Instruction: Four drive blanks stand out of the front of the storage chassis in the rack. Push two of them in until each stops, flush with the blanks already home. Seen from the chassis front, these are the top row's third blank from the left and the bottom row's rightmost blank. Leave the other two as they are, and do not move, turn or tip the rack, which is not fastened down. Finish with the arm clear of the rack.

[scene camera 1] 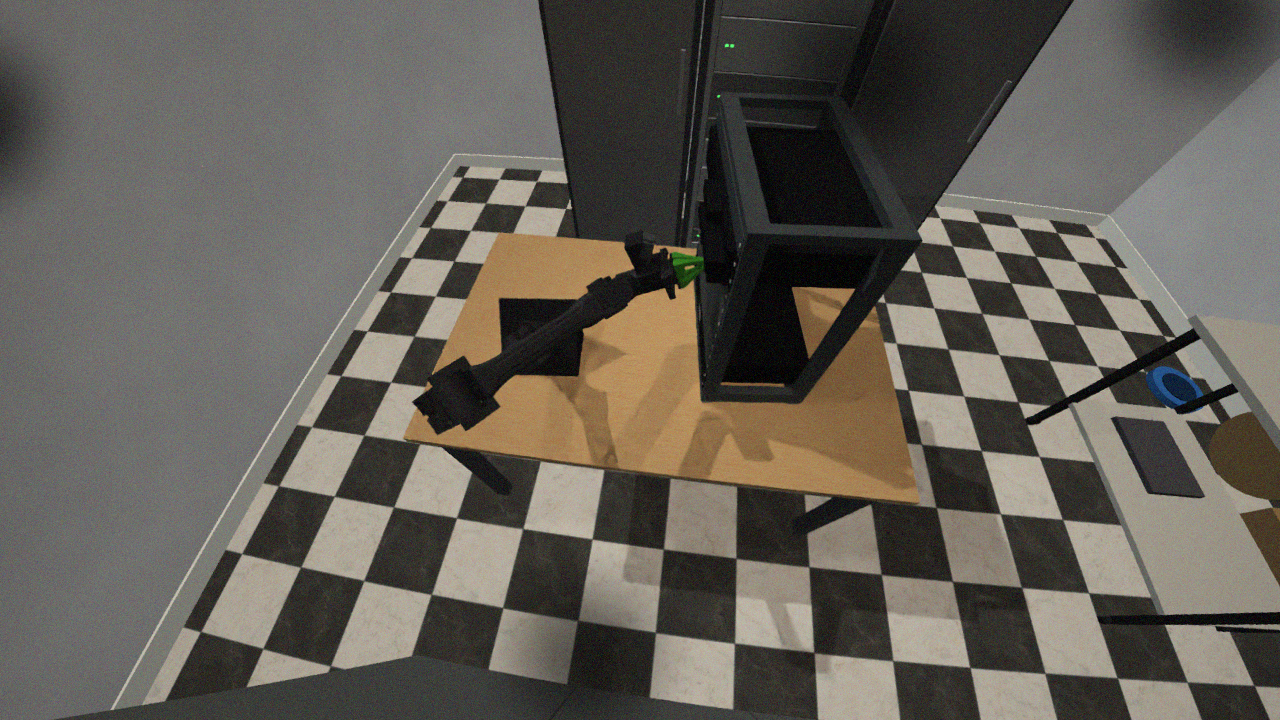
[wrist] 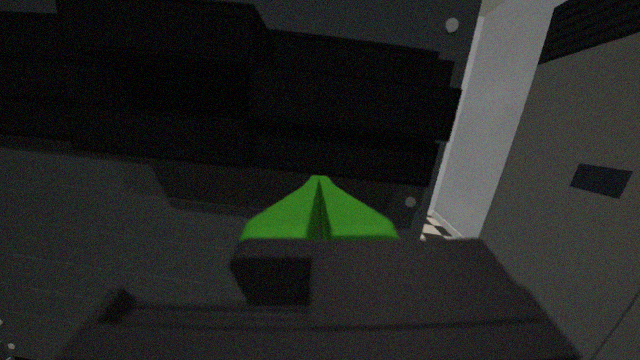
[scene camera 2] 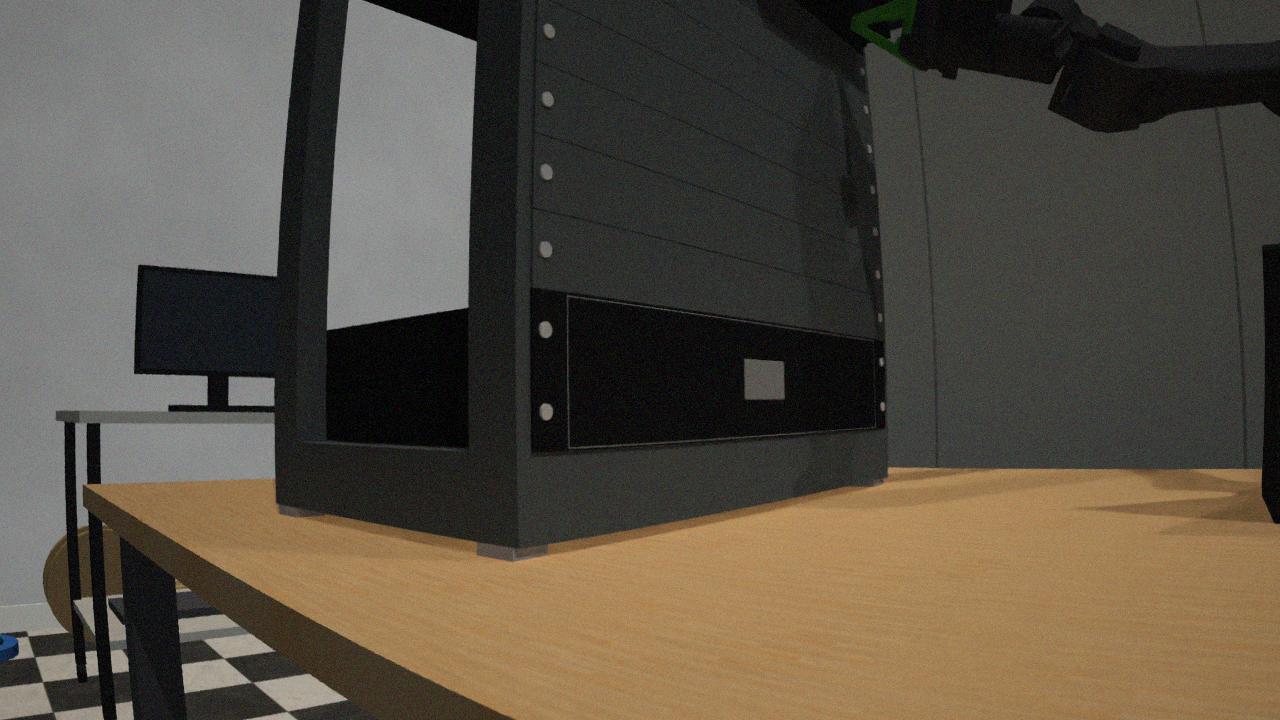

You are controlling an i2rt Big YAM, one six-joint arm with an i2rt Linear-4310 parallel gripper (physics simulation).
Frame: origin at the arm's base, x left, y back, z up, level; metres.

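Seen in the pictures: gripper, between the fingertips: (wrist: 319, 180) (scene camera 2: 851, 23).
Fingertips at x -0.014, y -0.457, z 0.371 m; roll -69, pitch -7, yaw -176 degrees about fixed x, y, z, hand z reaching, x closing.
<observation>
Offsets run from my fingertips to a thing's top centre. "spot": to the spot under its first point. Level surfaces: height alone.
The dark rack (scene camera 1: 742, 170) (scene camera 2: 496, 268) (wrist: 467, 10) stands upright on the table. The black storage chassis (scene camera 1: 713, 241) (wrist: 300, 100) is high in its front. In the wrist view, one protruding blank @(dy -0.039, dx +0.100, dz +0.091 m) (wrist: 150, 30) shows at the upper left and another protruding blank @(spot: dy +0.019, dx -0.044, dz +0.046 m) (wrist: 410, 115) at the right end of the middle row. Other blanks are too dark to separate clearly. My gripper (scene camera 1: 702, 264) (scene camera 2: 856, 22) (wrist: 319, 180) is shut and empty. Its green tips are at the chassis front, by the lower edge towards the right in the wrist view; contact cannot be told.
The wooden table @(dz -0.454 m) (scene camera 1: 644, 429) (scene camera 2: 805, 608) carries the rack and the arm (scene camera 1: 546, 340). A black square (scene camera 1: 568, 358) lies under the arm. Flat panels (scene camera 2: 698, 161) and a black unit with a light label (scene camera 2: 653, 376) fill the rack below. Tall cabinets (scene camera 1: 617, 116) stand behind.
</observation>
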